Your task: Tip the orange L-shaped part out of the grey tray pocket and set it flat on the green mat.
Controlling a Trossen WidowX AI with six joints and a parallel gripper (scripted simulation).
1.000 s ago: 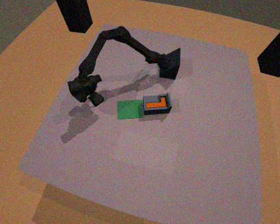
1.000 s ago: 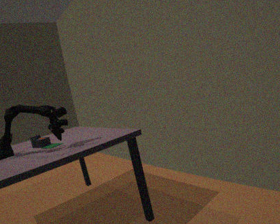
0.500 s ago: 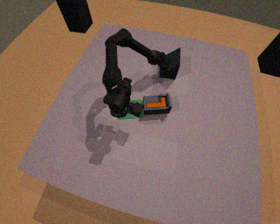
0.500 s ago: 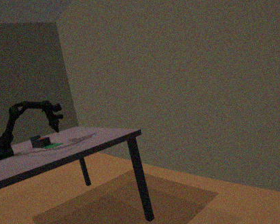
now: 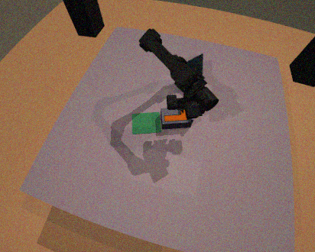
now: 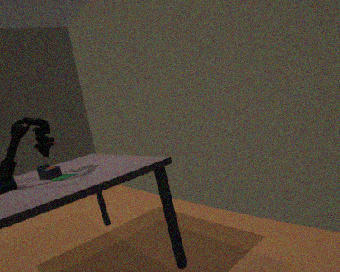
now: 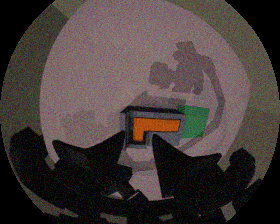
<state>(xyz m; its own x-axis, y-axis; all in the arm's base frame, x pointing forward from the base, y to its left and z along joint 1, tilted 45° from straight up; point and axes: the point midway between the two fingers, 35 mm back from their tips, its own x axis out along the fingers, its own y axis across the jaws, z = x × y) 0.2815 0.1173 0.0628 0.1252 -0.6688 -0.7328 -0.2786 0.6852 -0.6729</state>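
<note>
Now: gripper tip 20 mm past the orange L-shaped part, 40 mm to the left of it and 90 mm above it. Also, from my gripper tip: green mat: 40 mm ahead, 190 mm to the right, 150 mm below.
</note>
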